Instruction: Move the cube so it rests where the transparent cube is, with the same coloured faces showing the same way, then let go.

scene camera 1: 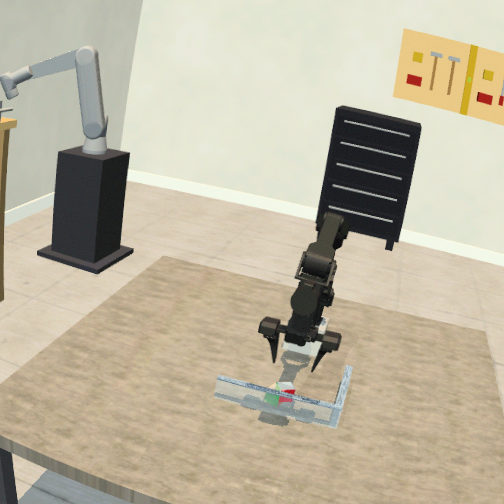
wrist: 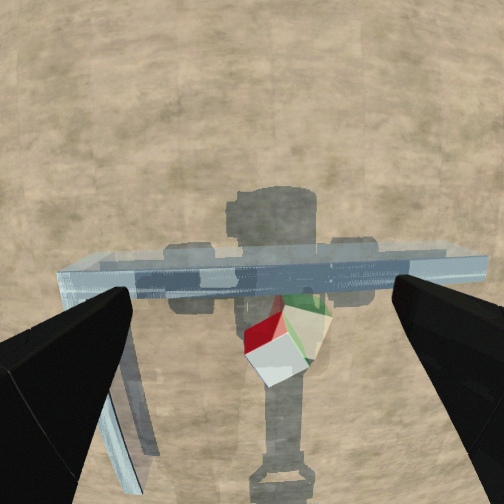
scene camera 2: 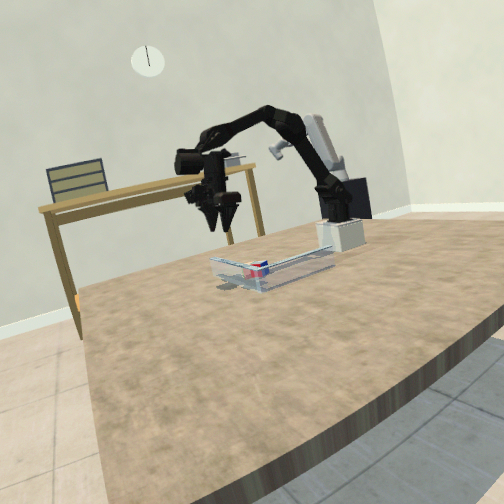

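Observation:
The cube (wrist: 281, 343) shows white, red and green faces and lies on the table against the inner side of a translucent L-shaped fence (wrist: 270, 272). It also shows in scene camera 1 (scene camera 1: 283, 395) and scene camera 2 (scene camera 2: 259, 267). A faint transparent cube (wrist: 306, 318) overlaps it. My gripper (scene camera 1: 296, 357) hangs open and empty well above the cube, fingers pointing down; it also shows in scene camera 2 (scene camera 2: 220, 218). Its two dark fingers frame the wrist view.
The fence (scene camera 1: 285, 396) has a long rail and a short arm at one end. A second grey arm on a black pedestal (scene camera 1: 88, 205) stands off the table. A black slatted cabinet (scene camera 1: 373, 177) and a wooden table (scene camera 2: 150, 195) stand behind.

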